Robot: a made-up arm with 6 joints.
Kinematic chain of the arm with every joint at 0, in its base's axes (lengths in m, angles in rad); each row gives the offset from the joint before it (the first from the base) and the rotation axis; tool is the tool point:
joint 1: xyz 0 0 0.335 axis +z
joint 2: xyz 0 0 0 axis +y
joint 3: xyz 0 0 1.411 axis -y
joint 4: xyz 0 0 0 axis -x
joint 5: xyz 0.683 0 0 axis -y
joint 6: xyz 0 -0.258 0 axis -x
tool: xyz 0 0 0
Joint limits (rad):
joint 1: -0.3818..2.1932
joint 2: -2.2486..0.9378
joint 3: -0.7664..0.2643
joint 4: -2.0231..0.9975
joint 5: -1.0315..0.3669
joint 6: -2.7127..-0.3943
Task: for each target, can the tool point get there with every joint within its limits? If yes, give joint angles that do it. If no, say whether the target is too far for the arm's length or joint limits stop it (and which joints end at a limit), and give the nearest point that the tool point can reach.
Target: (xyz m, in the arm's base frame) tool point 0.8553 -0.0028 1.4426
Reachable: yes | joints 0.2790 0.1387 -0.4387 0.3940 -0.0888 -1.7125
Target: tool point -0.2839 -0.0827 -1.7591
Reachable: no: joint limits stop it (at a limit: joint 2, joint 3) | nearest point -0.7505 -0.2186 0.1077 | short by 1.929 m
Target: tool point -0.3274 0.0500 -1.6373
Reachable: no: joint limits stop it (at a limit: joint 2, joint 3) | nearest point -0.7727 0.1180 0.1077 | short by 1.802 m
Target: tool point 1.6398 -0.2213 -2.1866
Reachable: no: too far | nearest point 1.1685 -1.3334 -0.3037 | short by 2.237 m
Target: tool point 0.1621 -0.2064 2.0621
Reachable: yes | joints 0.2630 -0.3339 0.1426 0.3599 -0.7757 -2.0628
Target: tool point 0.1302 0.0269 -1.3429
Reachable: no: joint limits stop it (at a limit: joint 1, joint 2, joint 3) | nearest point 0.4794 -0.6200 0.1078 | short by 1.626 m
